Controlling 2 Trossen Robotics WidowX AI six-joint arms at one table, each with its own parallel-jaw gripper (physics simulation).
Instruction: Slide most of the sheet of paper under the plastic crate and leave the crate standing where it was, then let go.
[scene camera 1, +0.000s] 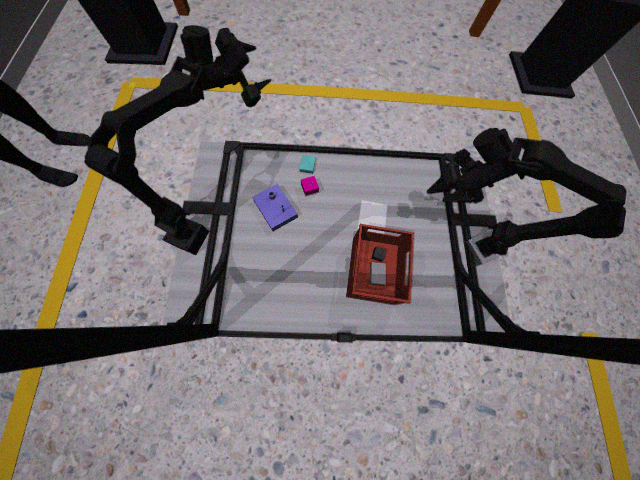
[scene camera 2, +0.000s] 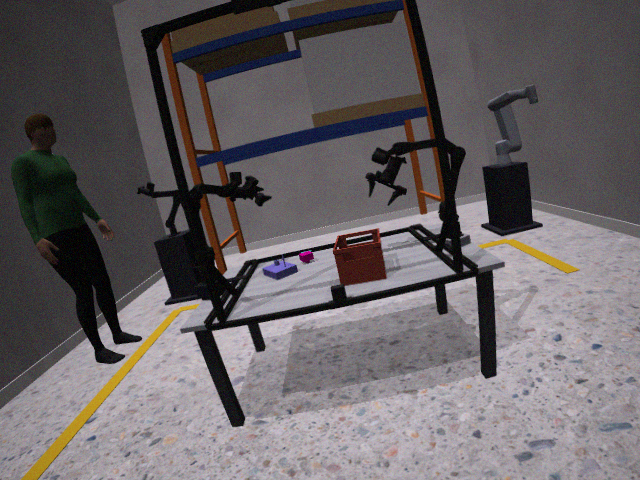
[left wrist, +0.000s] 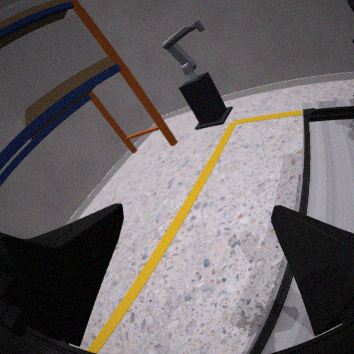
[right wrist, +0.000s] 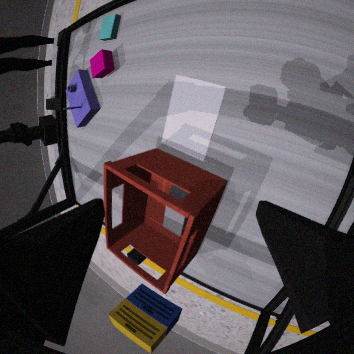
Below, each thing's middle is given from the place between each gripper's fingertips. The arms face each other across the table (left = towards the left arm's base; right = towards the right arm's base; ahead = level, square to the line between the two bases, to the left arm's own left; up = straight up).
I see my left gripper 320 mm past the white sheet of paper (right wrist: 194, 104), 400 mm to the left of it and 360 mm above it. From my left hand the other things lie so: red plastic crate (scene camera 1: 395, 291) 520 mm behind, 390 mm to the right, 290 mm below.
My right gripper is now 18 cm past the red plastic crate, 14 cm to the right of it and 17 cm above it. Round my right hand: white sheet of paper: 2 cm ahead, 13 cm to the left, 24 cm below.
